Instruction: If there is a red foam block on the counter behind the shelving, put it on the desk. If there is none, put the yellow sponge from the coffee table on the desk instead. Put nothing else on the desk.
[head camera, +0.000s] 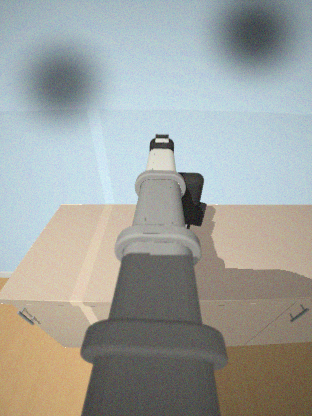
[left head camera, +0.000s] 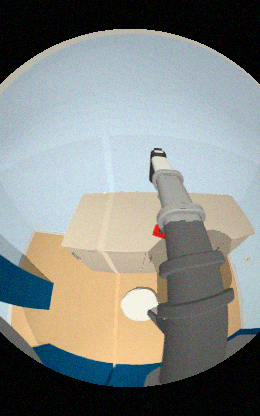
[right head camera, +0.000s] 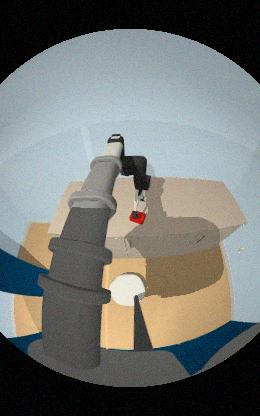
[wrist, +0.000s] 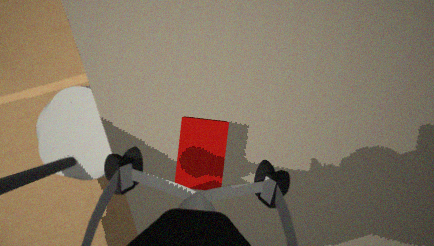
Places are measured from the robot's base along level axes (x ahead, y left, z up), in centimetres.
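Pixels of known places: gripper, fingertip midpoint: (right head camera: 137, 208) (wrist: 199, 168); robot's base, link origin: (left head camera: 138, 303) (right head camera: 127, 288).
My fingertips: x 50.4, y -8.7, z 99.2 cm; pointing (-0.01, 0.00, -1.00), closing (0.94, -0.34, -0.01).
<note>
Ahead of a thing's pixels: the offset from my fingertips to its middle. "spot": to the spot under its first point. Level surfaces: height alone.
A red foam block {dx +0.1, dy +0.3, dz -8.7 cm} (left head camera: 158, 231) (right head camera: 138, 219) (wrist: 202, 145) lies flat on the beige counter {dz -11.0 cm} (head camera: 260, 240) (left head camera: 120, 220) (right head camera: 195, 205) (wrist: 300, 75), near its front edge. It is hidden behind the arm in the head view. My gripper (right head camera: 140, 211) (wrist: 199, 168) is open and empty, pointing down at the counter. In the wrist view its fingertips stand wide apart on either side of the block's near part, with a gap on each side; their height over the counter is hard to tell. The desk, coffee table and yellow sponge cannot be made out.
A round white object (left head camera: 139, 304) (right head camera: 126, 290) (wrist: 70, 127) is in front of the counter, over the wooden floor {dz -102.0 cm} (head camera: 35, 370). A pale blue wall (head camera: 240, 150) rises behind the counter. Dark blue surfaces {spot: dx -63.4, dy +132.7, dz -48.2 cm} (left head camera: 25, 284) (right head camera: 20, 275) show at the left and lower edges.
</note>
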